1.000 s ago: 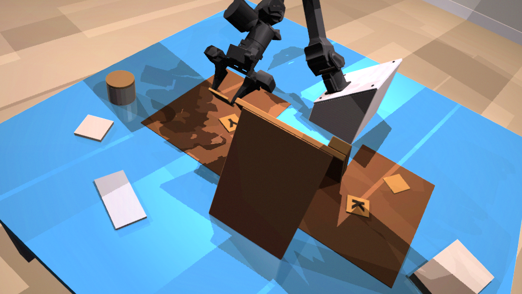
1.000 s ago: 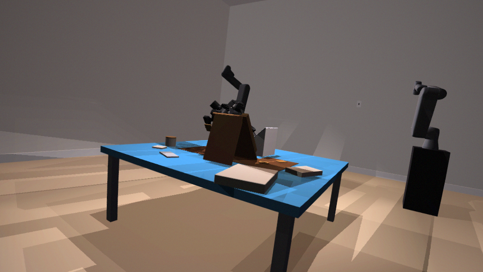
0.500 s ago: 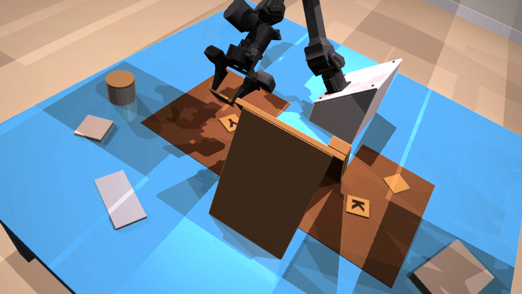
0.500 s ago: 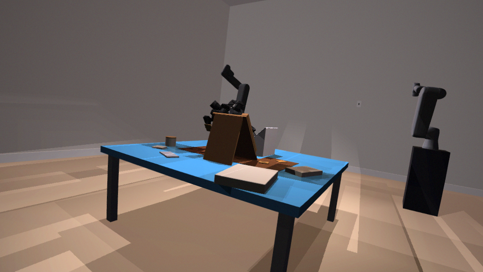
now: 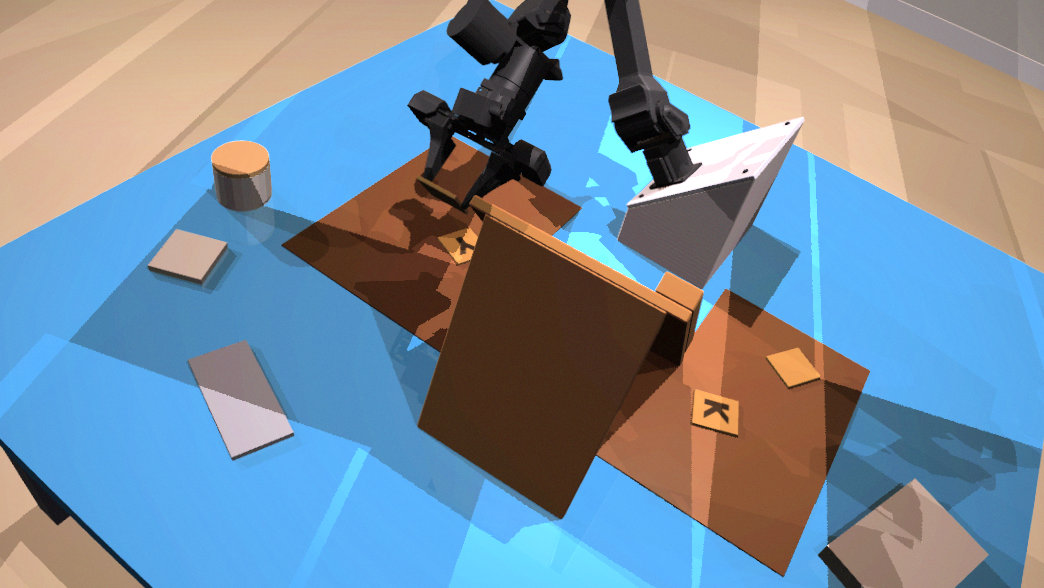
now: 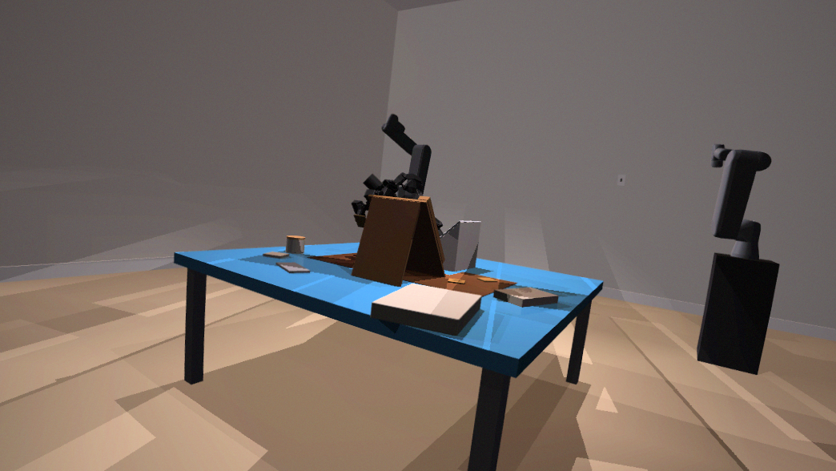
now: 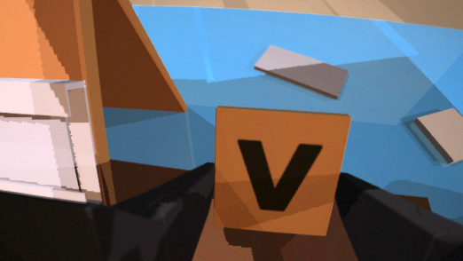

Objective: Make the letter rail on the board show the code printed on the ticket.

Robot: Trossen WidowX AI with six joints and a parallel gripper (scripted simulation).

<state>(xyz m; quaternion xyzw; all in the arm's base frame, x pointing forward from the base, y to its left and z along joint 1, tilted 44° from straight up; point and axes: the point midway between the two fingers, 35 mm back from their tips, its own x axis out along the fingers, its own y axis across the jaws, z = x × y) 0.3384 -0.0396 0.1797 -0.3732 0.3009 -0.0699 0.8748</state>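
Now: the white ticket 160 mm to the left of my gripper tip, 80 mm below it and 70 mm behind it. The rest, counted from my gripper tip: grey card (290 mm ahead, 170 mm below, 40 mm to the right); brown mat (170 mm to the left, 170 mm below, 170 mm behind); white card (270 mm to the right, 190 mm ahead, 170 mm below).
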